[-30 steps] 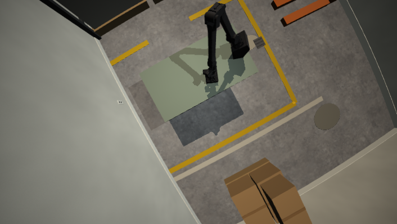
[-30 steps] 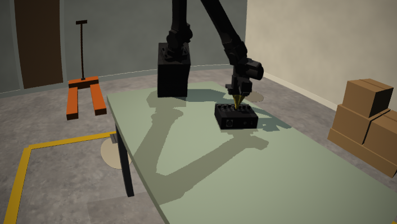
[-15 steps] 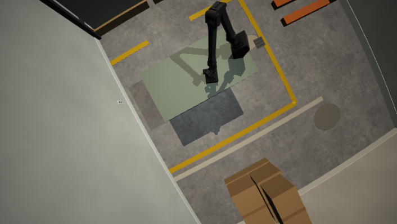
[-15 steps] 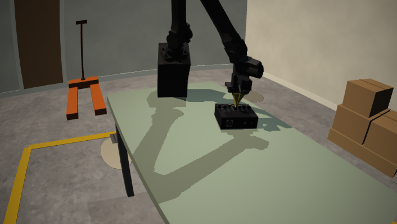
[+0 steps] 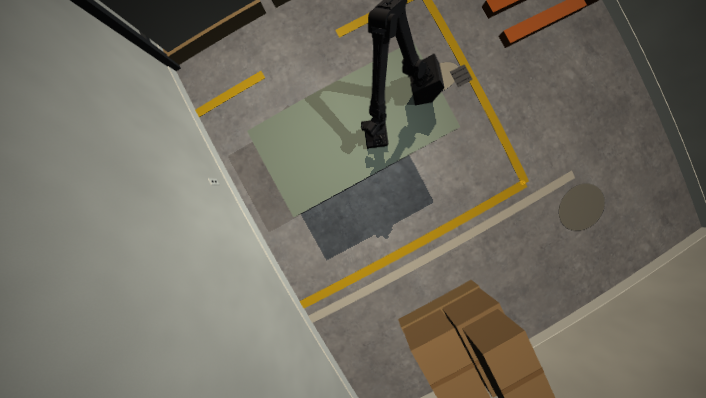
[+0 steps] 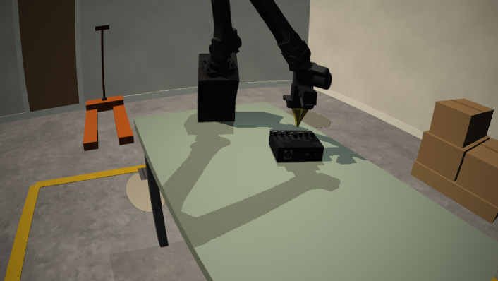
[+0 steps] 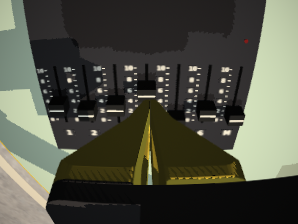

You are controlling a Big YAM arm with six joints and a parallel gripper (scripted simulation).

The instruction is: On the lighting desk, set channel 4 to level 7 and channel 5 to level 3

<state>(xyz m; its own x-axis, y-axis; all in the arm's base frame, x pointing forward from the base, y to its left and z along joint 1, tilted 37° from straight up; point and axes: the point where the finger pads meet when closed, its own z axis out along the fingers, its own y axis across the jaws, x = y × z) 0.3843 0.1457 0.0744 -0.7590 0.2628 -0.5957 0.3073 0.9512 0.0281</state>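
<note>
My gripper is now 10 mm past the channel 4 fader cap, 10 mm to the right of it and 40 mm above it. Round my hand: master fader cap (60 mm behind, 50 mm to the right, 40 mm below); channel 6 fader cap (40 mm behind, 30 mm to the right, 40 mm below); channel 5 fader cap (40 mm behind, 40 mm below).
</note>
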